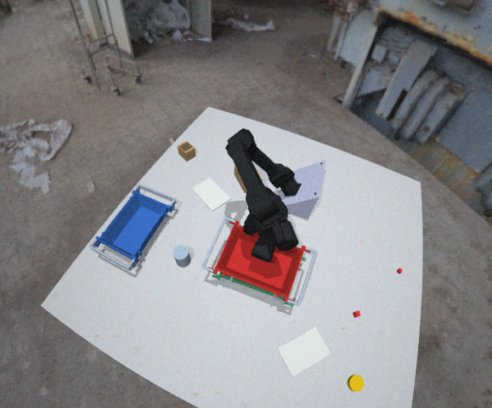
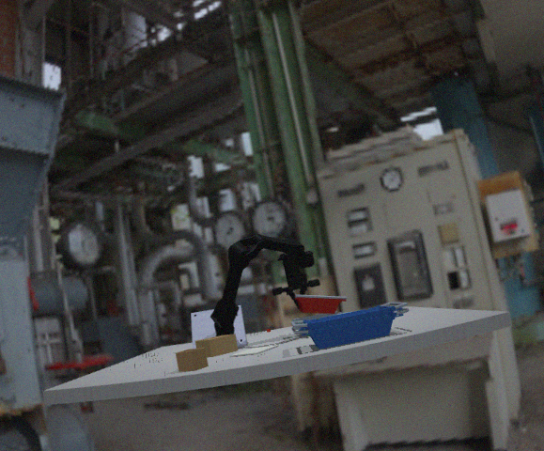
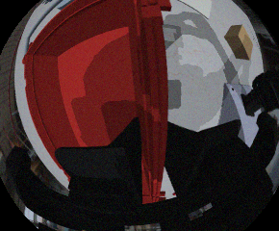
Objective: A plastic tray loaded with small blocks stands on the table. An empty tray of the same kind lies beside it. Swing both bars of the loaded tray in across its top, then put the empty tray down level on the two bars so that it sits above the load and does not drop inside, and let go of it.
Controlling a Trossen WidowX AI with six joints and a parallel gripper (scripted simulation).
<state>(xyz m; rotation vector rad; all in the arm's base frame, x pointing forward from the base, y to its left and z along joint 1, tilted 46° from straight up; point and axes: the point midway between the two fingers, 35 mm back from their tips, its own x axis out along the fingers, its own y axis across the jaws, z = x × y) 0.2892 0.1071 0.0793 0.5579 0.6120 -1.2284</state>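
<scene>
My gripper tip is now 7 cm short of the red tray, 2 cm below it and 1 cm to the right of it. The rest, counted from my gripper tip: grey cylinder 24 cm to the right, 16 cm ahead, 7 cm below; yellow disc 47 cm to the left, 25 cm ahead, 9 cm below.
</scene>
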